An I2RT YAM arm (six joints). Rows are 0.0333 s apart.
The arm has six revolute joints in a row. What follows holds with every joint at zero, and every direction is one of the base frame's.
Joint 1 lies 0.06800 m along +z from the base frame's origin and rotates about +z.
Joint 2 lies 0.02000 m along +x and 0.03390 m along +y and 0.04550 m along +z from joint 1 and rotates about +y.
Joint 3 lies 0.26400 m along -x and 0.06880 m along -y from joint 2 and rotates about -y.
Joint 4 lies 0.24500 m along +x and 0.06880 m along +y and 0.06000 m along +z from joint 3 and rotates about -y.
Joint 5 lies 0.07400 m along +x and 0.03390 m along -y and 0.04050 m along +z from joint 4 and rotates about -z.
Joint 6 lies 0.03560 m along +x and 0.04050 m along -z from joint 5 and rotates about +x.
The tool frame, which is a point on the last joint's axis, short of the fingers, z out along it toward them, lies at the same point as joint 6; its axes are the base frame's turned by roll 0.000, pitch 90.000 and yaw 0.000 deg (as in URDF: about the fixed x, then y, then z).
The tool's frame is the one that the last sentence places.
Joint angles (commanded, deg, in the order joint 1, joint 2, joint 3, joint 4, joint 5, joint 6), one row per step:
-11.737 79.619 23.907 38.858 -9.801 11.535
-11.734 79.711 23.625 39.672 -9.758 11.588
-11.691 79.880 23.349 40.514 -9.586 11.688
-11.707 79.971 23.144 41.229 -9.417 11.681
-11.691 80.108 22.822 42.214 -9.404 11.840
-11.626 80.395 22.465 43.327 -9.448 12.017
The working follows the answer.
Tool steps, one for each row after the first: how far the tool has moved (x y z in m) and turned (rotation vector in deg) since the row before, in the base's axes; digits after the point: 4 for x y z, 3 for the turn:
-0.0004 0.0001 -0.0003 -0.051 -0.430 -0.053
-0.0003 0.0002 -0.0006 -0.032 -0.382 -0.150
-0.0003 -0.0001 -0.0001 -0.137 -0.401 -0.177
-0.0005 0.0002 -0.0004 0.043 -0.520 -0.038
-0.0004 0.0004 -0.0010 0.087 -0.467 0.063

Tool pose at each row, in the base's axes (x y z in m, rotation vector in deg; rounded; the steps above come from the unrounded poses):
0.2601 -0.0479 0.1729 14.852 105.731 8.996
0.2597 -0.0478 0.1726 14.814 105.298 8.957
0.2594 -0.0476 0.1720 14.883 104.898 8.864
0.2591 -0.0477 0.1719 14.900 104.478 8.657
0.2586 -0.0476 0.1715 14.904 103.955 8.725
0.2583 -0.0472 0.1705 14.854 103.498 8.898

